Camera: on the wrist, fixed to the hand. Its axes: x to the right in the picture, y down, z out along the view.
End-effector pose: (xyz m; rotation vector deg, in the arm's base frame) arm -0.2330 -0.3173 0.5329 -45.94 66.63 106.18
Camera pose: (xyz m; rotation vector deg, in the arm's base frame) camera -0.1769 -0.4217 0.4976 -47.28 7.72 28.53
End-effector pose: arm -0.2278 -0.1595 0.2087 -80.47 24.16 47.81
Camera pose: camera -0.1964 -0.2761 0.2351 -56.10 -50.00 -16.25
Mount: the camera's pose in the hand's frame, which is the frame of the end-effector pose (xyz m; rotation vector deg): -0.0283 -0.0355 -0.1150 7.80 -21.32 -91.74
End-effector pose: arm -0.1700 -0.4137 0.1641 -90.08 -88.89 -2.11
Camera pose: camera -0.1421 -0.5106 0.2357 6.38 -150.51 -29.53
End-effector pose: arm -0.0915 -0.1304 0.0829 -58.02 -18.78 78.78
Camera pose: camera 0.0083 -0.1976 0.0547 -7.20 -58.10 3.89
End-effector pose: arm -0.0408 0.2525 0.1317 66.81 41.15 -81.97
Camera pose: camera -0.0472 0.3746 0.1137 -9.00 -75.46 158.37
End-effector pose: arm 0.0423 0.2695 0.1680 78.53 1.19 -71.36
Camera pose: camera 0.0789 0.3802 0.1269 -61.27 -52.88 159.55
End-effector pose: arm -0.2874 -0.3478 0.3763 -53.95 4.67 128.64
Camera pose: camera -0.1816 -0.3722 0.3171 -12.47 -28.92 47.67
